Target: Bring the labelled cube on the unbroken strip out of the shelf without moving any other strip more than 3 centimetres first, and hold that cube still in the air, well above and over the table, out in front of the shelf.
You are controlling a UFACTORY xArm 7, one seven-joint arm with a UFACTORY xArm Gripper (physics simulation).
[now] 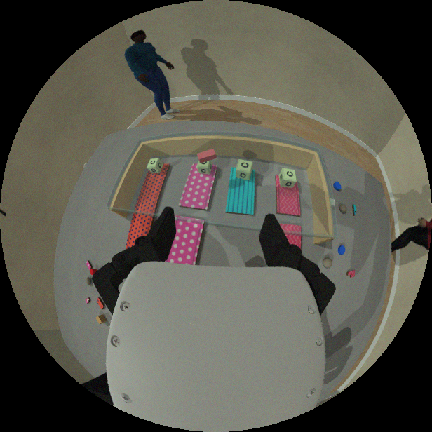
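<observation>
Four pale green cubes marked C stand in the clear-topped wooden shelf (322, 197). The left cube (154, 165) is at the far end of the red dotted strip (150, 192), which runs unbroken out past the shelf front. The second cube (204, 167) is on the pink polka-dot strip (198, 190); a gap separates it from a front piece (186, 241). The third cube (244, 169) is on the short teal striped strip (241, 197). The fourth cube (287, 178) is on the red zigzag strip (288, 200), also gapped. My gripper (218, 222) is open and empty near the shelf front.
A pink block (206, 155) is by the second cube. Small objects, including a blue disc (341, 249) and a tan block (101, 319), lie on the grey table (75, 240) beside the shelf. A person in blue (148, 65) stands beyond the table; another (420, 236) shows at the right edge.
</observation>
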